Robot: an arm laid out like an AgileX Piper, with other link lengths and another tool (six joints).
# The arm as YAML. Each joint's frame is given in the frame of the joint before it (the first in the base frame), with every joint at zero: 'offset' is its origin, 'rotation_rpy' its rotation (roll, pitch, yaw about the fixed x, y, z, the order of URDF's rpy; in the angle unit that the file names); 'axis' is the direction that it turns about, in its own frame. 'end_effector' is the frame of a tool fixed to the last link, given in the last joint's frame.
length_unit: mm
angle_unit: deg
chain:
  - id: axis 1
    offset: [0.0, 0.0, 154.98]
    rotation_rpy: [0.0, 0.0, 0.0]
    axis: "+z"
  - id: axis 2
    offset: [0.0, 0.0, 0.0]
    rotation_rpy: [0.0, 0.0, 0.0]
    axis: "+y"
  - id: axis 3
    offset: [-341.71, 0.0, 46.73]
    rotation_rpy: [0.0, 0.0, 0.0]
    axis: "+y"
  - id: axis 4
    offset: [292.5, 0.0, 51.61]
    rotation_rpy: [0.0, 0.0, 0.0]
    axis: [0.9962, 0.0, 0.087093]
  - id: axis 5
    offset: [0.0, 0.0, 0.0]
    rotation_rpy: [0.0, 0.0, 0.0]
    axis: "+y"
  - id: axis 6
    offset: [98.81, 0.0, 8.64]
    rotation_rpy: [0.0, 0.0, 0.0]
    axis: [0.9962, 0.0, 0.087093]
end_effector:
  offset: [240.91, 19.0, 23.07]
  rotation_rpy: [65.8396, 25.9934, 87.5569]
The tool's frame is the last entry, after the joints.
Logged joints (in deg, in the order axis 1, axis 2, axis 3, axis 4, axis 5, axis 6), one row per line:
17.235 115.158 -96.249 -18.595 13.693 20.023
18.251 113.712 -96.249 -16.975 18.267 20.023
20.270 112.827 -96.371 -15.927 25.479 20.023
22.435 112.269 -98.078 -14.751 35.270 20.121
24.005 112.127 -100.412 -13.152 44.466 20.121
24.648 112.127 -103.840 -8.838 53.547 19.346
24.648 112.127 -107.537 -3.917 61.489 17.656
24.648 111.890 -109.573 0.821 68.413 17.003
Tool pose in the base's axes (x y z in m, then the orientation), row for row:
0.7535 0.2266 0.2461 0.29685 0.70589 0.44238 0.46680
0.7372 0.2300 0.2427 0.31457 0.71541 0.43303 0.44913
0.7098 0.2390 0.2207 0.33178 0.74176 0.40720 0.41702
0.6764 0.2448 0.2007 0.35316 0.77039 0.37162 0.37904
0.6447 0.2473 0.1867 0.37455 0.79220 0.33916 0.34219
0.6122 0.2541 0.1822 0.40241 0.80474 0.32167 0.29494
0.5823 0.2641 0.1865 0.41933 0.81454 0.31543 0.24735
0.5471 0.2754 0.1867 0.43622 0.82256 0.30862 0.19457
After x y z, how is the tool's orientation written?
As a quaternion, x y z w.
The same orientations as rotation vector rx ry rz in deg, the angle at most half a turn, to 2 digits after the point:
41.74 99.25 62.20
44.58 101.39 61.37
47.71 106.67 58.56
51.69 112.77 54.40
55.80 118.02 50.53
61.36 122.70 49.05
65.50 127.24 49.27
70.07 132.13 49.57

